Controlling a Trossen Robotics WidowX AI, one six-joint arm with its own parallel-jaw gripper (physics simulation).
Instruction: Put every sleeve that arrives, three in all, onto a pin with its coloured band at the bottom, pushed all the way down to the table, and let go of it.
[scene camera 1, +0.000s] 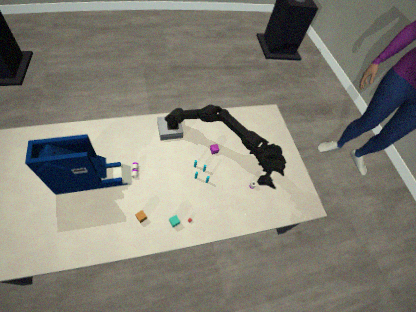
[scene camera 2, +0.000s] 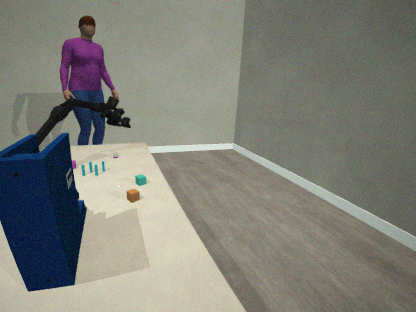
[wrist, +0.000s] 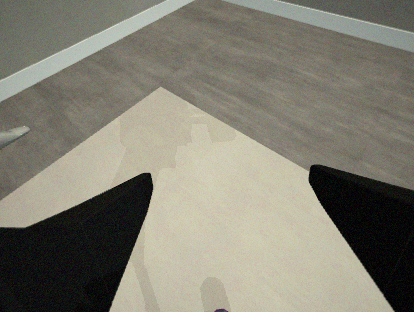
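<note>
My gripper is open and empty, high above the table's far right part. A small whitish sleeve with purple on it stands on the table, left of the fingers in scene camera 1; its purple part looks lowest in scene camera 2. A sliver of purple shows at the wrist view's bottom edge. White-and-purple sleeve material lies at the chute's mouth; whether it is one sleeve or two end to end I cannot tell. Several bare teal pins stand mid-table.
A blue chute box stands at the left. A magenta cube lies behind the pins. An orange cube, a teal cube and a small red piece lie near the front edge. A person stands beyond the table.
</note>
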